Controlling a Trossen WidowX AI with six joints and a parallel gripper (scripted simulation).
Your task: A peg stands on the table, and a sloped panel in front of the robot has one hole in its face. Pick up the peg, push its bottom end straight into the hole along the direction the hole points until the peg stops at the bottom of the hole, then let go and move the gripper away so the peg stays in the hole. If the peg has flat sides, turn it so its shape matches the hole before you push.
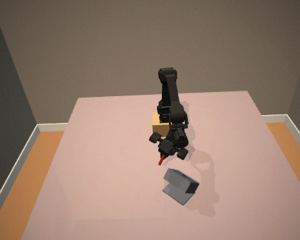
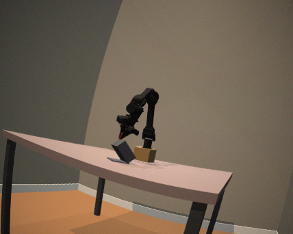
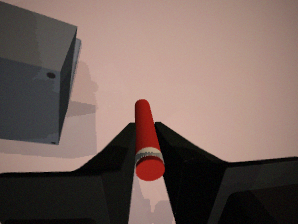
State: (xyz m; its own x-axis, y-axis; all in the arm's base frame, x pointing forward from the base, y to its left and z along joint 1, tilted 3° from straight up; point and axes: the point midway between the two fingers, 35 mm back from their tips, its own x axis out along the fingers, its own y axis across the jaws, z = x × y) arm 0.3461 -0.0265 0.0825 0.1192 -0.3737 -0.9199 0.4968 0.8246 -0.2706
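The sloped panel is 9 cm ahead of my gripper tip, 8 cm to the left of it and 6 cm below it. Also, from my gripper tip: flat foot plate (12 cm below, 11 cm ahead, 7 cm to the left); then red peg (2 cm above, 1 cm to the left).
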